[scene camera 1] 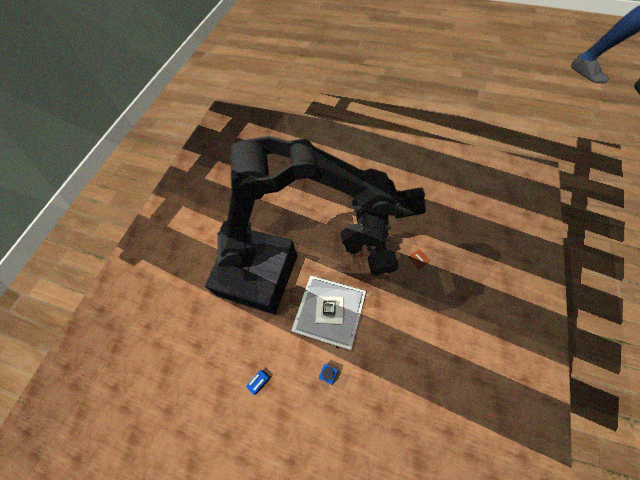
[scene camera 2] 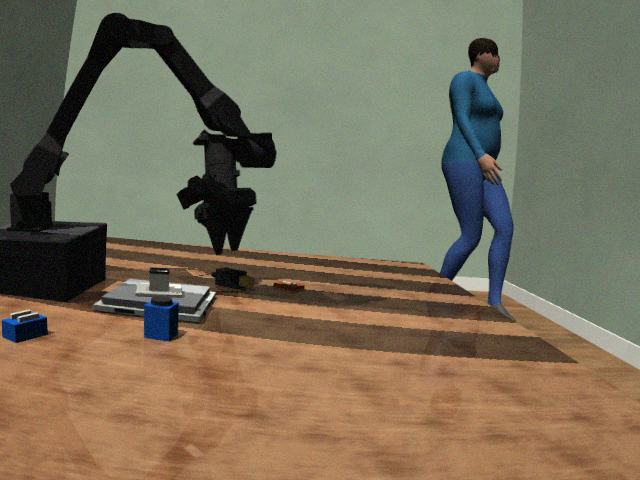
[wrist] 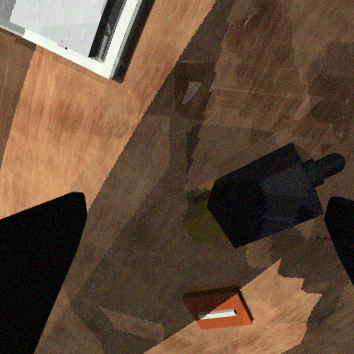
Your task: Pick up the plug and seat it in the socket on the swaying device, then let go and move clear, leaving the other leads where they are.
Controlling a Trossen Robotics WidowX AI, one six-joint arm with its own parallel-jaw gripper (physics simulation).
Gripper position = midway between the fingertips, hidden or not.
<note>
The gripper (scene camera 2: pixel 226 252) is open, holding nothing. Also in view: a plug (wrist: pixel 276 191). An orange lead (wrist: pixel 220 307) rests on the table. Further things: a device (scene camera 1: pixel 329 311).
The gripper also shows in scene camera 1 (scene camera 1: pixel 376 259) and in the wrist view (wrist: pixel 209 207). The device is seen too in scene camera 2 (scene camera 2: pixel 133 292) and in the wrist view (wrist: pixel 82 33).
</note>
